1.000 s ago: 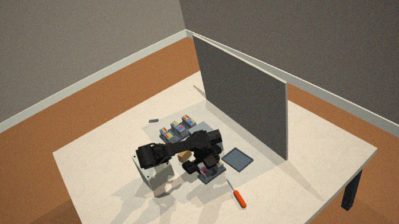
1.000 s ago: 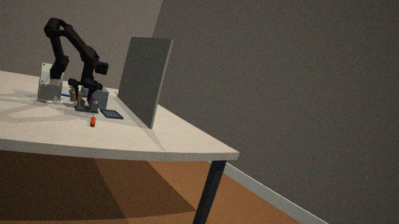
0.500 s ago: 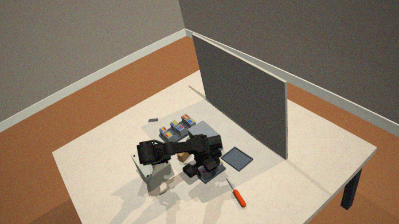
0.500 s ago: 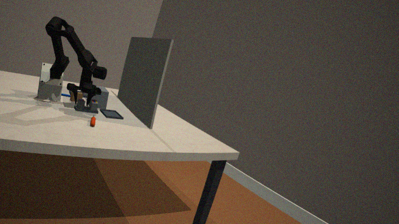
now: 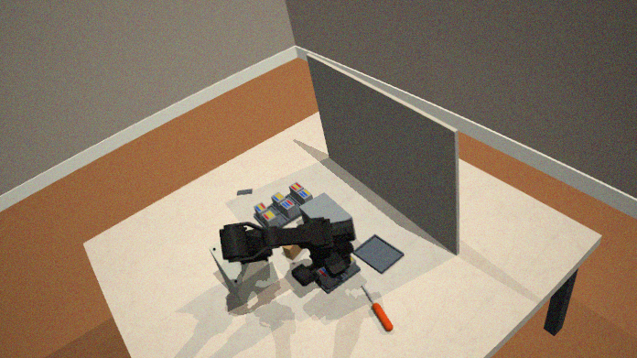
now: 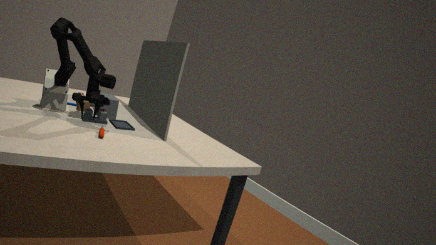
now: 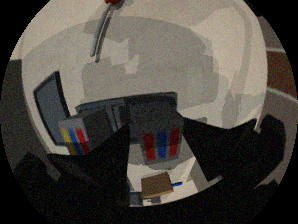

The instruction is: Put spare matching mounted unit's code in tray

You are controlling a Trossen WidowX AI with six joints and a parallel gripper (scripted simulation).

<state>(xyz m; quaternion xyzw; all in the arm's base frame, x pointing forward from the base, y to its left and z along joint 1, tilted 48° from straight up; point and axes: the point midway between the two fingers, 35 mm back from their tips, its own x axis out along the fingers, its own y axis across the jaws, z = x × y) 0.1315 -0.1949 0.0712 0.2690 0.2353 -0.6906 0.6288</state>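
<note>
Right now the spare is 2 cm above my gripper tip. The rest, counted from my gripper tip: tan block: 18 cm to the left, 2 cm ahead, 1 cm above; rack: 3 cm ahead, 1 cm below; dark tray: 17 cm ahead, 4 cm to the right, 1 cm below.
</note>
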